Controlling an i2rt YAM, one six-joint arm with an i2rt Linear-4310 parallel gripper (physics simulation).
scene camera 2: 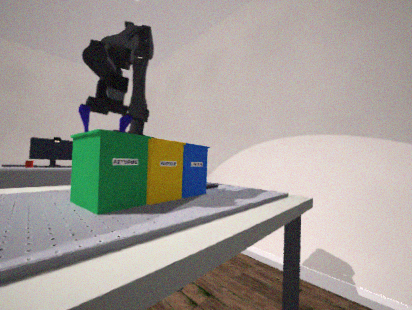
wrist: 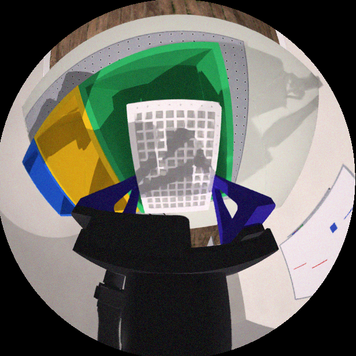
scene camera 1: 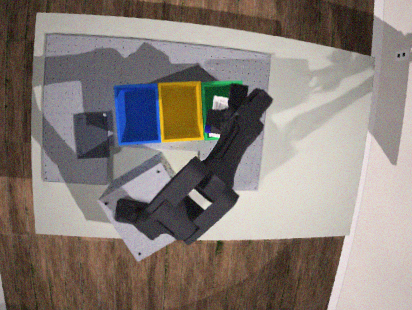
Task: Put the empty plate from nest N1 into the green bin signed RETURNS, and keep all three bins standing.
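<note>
The white grid plate [scene camera 1: 220, 102] [wrist: 175, 130] is between the two blue fingers of my gripper [scene camera 1: 217, 127] [scene camera 2: 104, 131] [wrist: 175, 178], which is shut on its sides. The plate is over the opening of the green bin [scene camera 1: 215, 83] [scene camera 2: 85, 175] [wrist: 226, 100]. In the wrist view its far end looks tipped down into the bin. Scene camera 2 does not show the plate above the rim; the fingertips are level with the rim. The green, yellow [scene camera 1: 181, 112] [scene camera 2: 165, 185] [wrist: 65, 145] and blue [scene camera 1: 138, 115] [scene camera 2: 195, 175] [wrist: 42, 175] bins stand upright side by side.
The bins stand on a grey perforated board [scene camera 1: 60, 170] [scene camera 2: 40, 225] [wrist: 241, 75] on the pale table [scene camera 1: 310, 200]. A dark grey block [scene camera 1: 93, 135] stands left of the blue bin. The arm's base plate [scene camera 1: 135, 192] is at the table's front edge. A monitor [scene camera 2: 45, 149] is in the background.
</note>
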